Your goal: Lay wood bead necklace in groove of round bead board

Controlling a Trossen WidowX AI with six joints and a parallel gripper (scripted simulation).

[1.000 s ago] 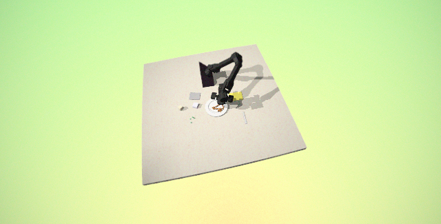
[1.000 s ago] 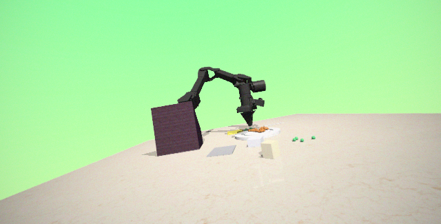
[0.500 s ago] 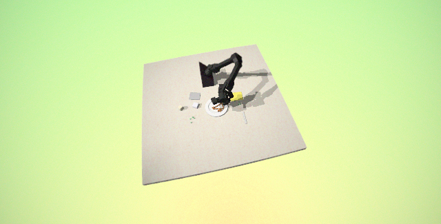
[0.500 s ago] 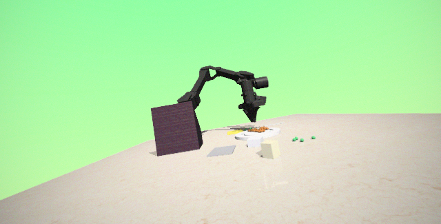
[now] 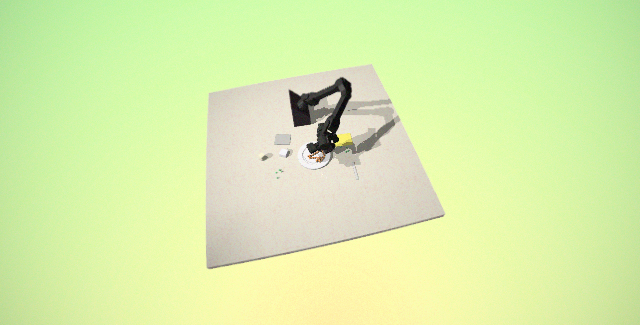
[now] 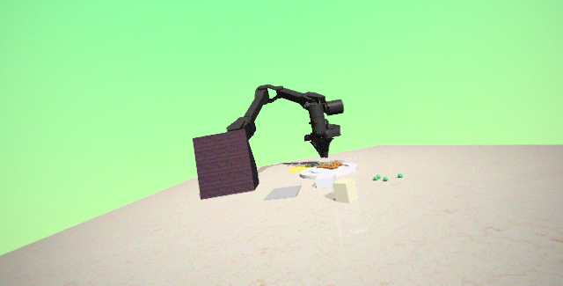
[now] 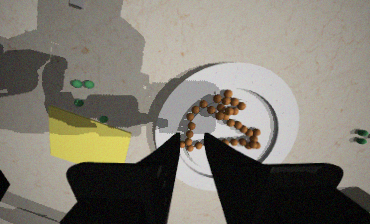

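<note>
Now: the round white bead board 6 cm to the right of my gripper tip, 3 cm below it and 1 cm behind it. Round my gripper tip: thin white strip (17 cm to the left, 14 cm ahead, 4 cm below); yellow card (13 cm to the left, 9 cm behind, 4 cm below); grey flat plate (24 cm to the right, 16 cm behind, 4 cm below).
</note>
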